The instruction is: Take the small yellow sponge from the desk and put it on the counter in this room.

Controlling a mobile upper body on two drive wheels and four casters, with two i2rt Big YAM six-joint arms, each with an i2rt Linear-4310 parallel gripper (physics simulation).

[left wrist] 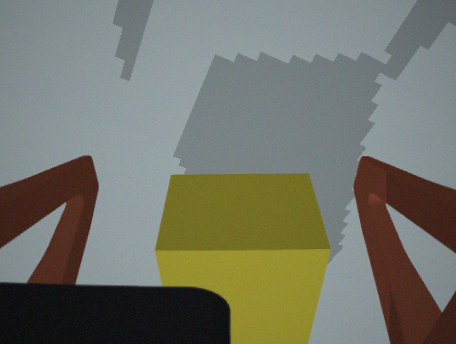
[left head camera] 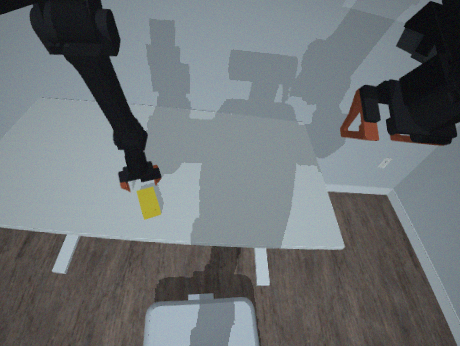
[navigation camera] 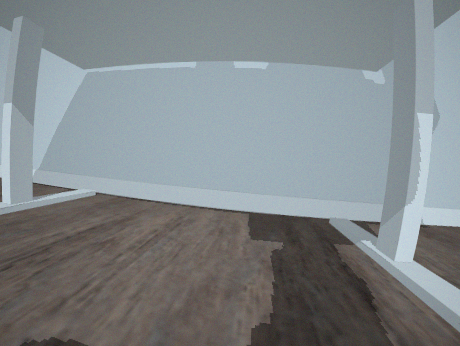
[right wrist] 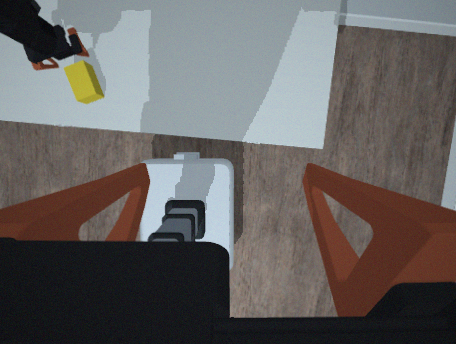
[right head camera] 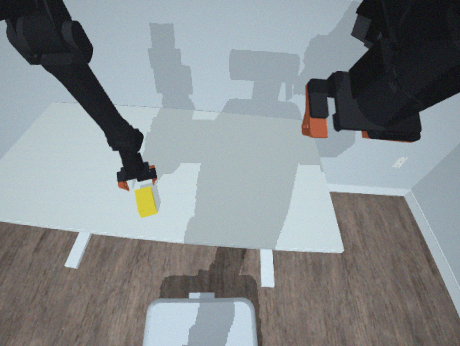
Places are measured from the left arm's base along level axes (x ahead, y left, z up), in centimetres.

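Pixels of known places: left gripper, fingertip midpoint: (left wrist: 226, 170) (left head camera: 142, 187) (right wrist: 73, 60) (right head camera: 141, 187); right gripper, fingertip midpoint: (left head camera: 367, 134) (right wrist: 226, 172) (right head camera: 333, 131).
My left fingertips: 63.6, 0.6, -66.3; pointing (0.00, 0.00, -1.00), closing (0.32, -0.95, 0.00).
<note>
Behind a point stands the place of what it marks, as x, y, z.
The yellow sponge (left head camera: 149, 203) {55.4, -3.1, -64.5} (right head camera: 146, 202) {55.4, -3.4, -64.5} (left wrist: 245, 215) {61.9, -0.8, -66.3} (right wrist: 84, 82) {56.6, -3.7, -64.5} is a small block on the white desk (left head camera: 75, 165) {76.6, 31.3, -69.0} (right head camera: 65, 165) {76.7, 38.8, -69.0} (left wrist: 50, 100) {62.8, 7.8, -69.0} (right wrist: 300, 110) {49.5, -68.0, -69.0}, toward the desk's near edge. My left gripper (left head camera: 141, 185) {63.6, 0.6, -66.3} (right head camera: 138, 183) {63.6, 0.6, -66.3} (left wrist: 226, 170) {63.6, 0.6, -66.3} (right wrist: 73, 60) {63.6, 0.6, -66.3} is open at the sponge's far end. In the left wrist view the sponge shows between the two fingers, with a gap on each side. My right gripper (left head camera: 384, 138) (right head camera: 345, 135) {35.5, -45.0, -12.9} (right wrist: 226, 172) {35.5, -45.0, -12.9} is open and empty, high up at the right. The counter does not show in these views.
The robot's white base (left head camera: 170, 325) {21.3, -8.2, -115.0} (right head camera: 170, 325) {19.9, -8.6, -115.0} (right wrist: 215, 190) {15.7, -38.8, -115.0} stands in front of the desk's near edge. Desk legs (navigation camera: 400, 150) {76.8, -62.5, -111.4} (navigation camera: 20, 150) {87.1, 56.4, -119.1} stand at both sides in the navigation view. A wall with an outlet (left head camera: 384, 163) {112.4, -166.1, -101.2} (right head camera: 400, 162) {112.5, -166.7, -100.7} is at the right, and another wall is behind the desk.
</note>
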